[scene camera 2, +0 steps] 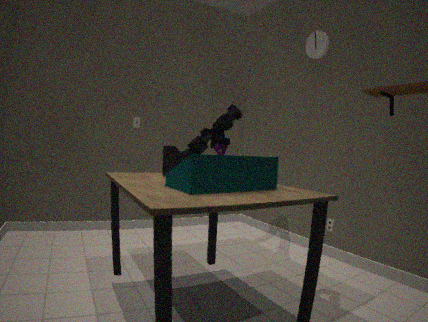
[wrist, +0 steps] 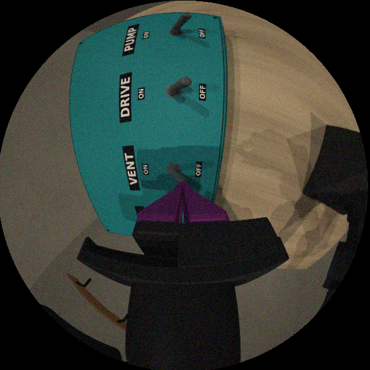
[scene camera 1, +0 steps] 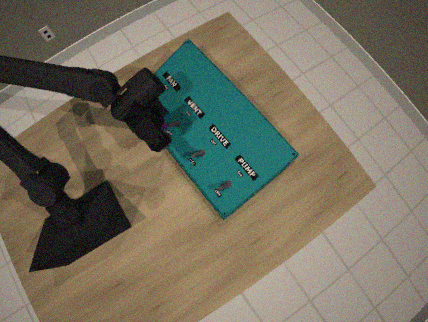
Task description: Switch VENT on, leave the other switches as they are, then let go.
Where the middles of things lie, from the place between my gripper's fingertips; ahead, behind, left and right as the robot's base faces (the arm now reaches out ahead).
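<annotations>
My hand relative to the teal switch panel point(scene camera 1: 240, 146): 30 mm to the left of the panel, 110 mm short of it, 60 mm above it.
</annotations>
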